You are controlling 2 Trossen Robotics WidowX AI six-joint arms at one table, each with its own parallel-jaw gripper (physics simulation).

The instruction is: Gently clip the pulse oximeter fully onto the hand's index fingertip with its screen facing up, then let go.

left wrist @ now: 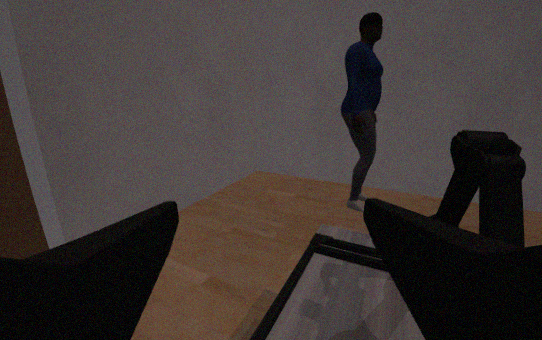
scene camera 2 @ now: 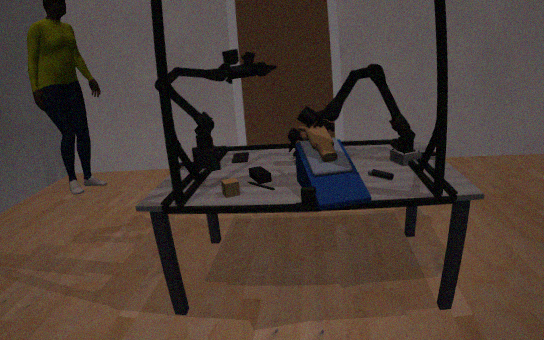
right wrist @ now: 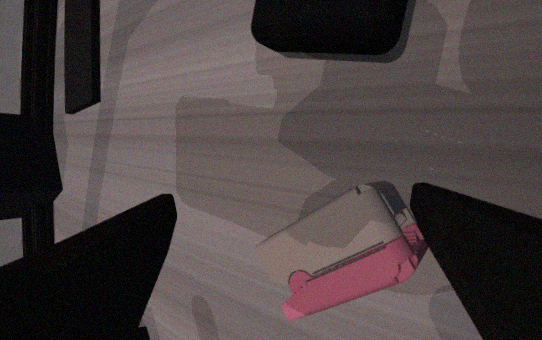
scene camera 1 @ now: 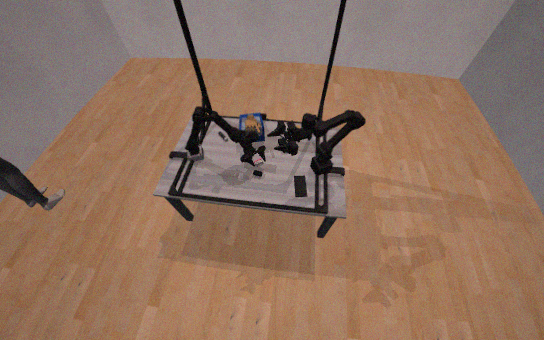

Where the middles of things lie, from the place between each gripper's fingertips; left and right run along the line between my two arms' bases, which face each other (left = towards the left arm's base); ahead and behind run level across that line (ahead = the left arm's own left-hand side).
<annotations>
Now: right hand 2 cm past the pulse oximeter [right wrist: 366,239], 1 cm to the left of it and 1 cm above it. Also, from my right hand: blue hand support [scene camera 2: 339,190] (34 cm behind, 13 cm to the right, 1 cm above).
Right now my left hand is 40 cm above the pulse oximeter, 16 cm past it and 11 cm to the left of it. Also, from my left hand: blue hand support 48 cm behind, 38 cm below, 22 cm to the right.
</annotations>
